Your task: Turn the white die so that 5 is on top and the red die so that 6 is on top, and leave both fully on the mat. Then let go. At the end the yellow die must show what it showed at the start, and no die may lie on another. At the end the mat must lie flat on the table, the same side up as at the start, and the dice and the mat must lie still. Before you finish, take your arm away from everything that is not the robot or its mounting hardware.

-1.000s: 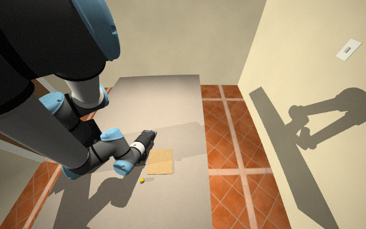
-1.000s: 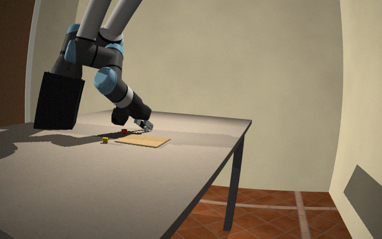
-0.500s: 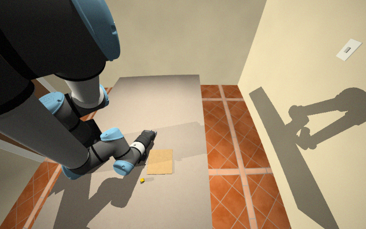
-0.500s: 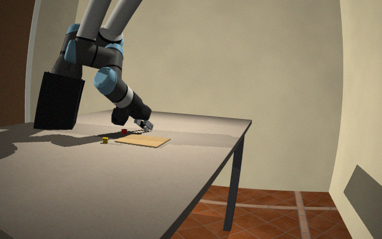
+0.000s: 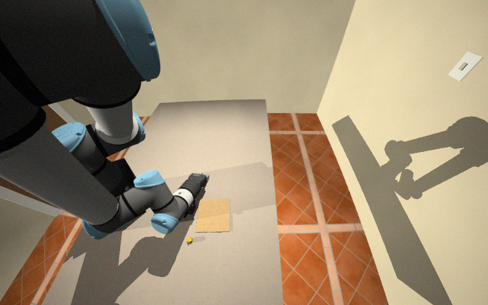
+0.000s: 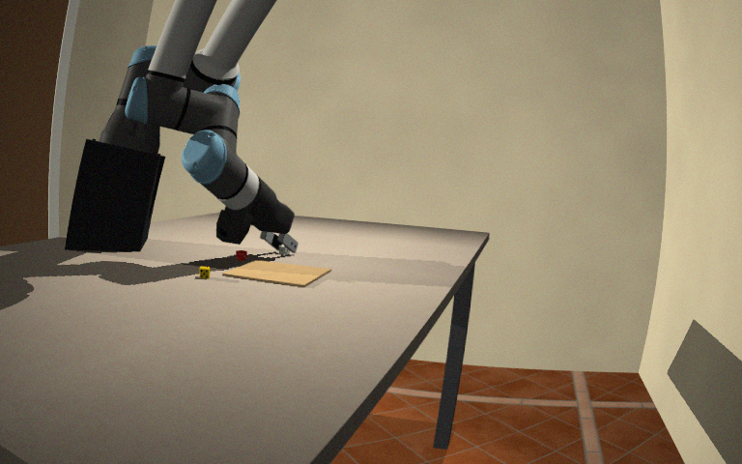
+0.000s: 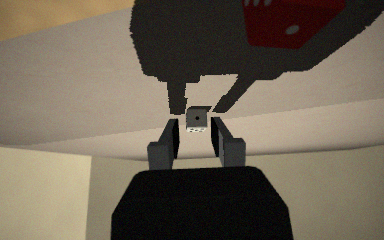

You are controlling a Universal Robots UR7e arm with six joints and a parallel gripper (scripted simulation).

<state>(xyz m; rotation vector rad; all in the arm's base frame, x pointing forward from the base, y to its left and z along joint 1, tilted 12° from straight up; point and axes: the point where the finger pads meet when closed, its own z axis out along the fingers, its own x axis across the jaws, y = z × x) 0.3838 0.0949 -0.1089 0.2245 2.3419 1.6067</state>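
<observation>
The white die lies 10 mm below my hand. The rest, counted from my hand: yellow die 280 mm to the right, 50 mm behind, 10 mm below; red die 100 mm to the right, 50 mm behind, 10 mm below; tan mat 180 mm to the right, 50 mm ahead, 20 mm below.
</observation>
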